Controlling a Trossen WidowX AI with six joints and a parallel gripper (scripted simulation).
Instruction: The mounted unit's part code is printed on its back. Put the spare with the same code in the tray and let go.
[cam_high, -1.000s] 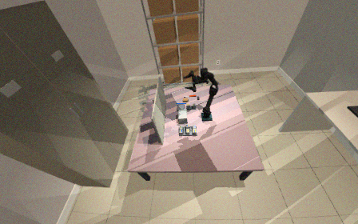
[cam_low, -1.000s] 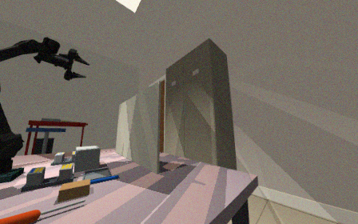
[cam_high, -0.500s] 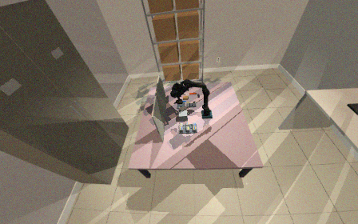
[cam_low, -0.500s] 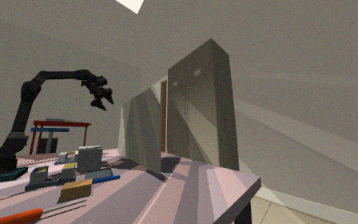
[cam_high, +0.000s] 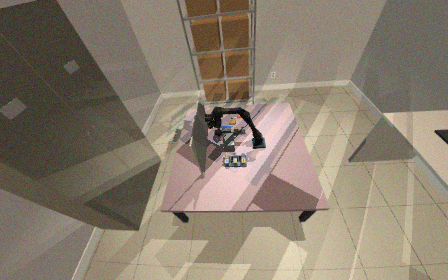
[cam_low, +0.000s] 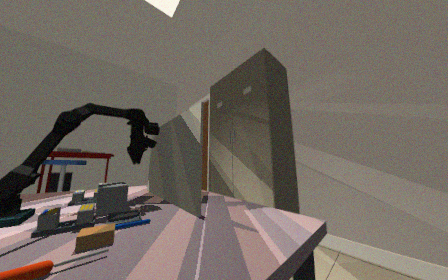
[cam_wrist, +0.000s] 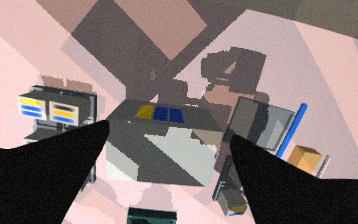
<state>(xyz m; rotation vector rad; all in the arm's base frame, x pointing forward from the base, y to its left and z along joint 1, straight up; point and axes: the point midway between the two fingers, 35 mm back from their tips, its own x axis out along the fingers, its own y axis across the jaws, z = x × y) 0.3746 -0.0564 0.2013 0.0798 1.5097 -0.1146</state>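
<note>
My gripper tip is now 230 mm to the right of the grey spare block, 150 mm above it and 30 mm past it. From my gripper tip the other things lie so: grey tray: 190 mm below, 180 mm to the right, 80 mm behind; then grey upright panel: 150 mm ahead, 30 mm above, 20 mm to the right; then brown block: 310 mm to the right, 180 mm below, 170 mm behind.
</note>
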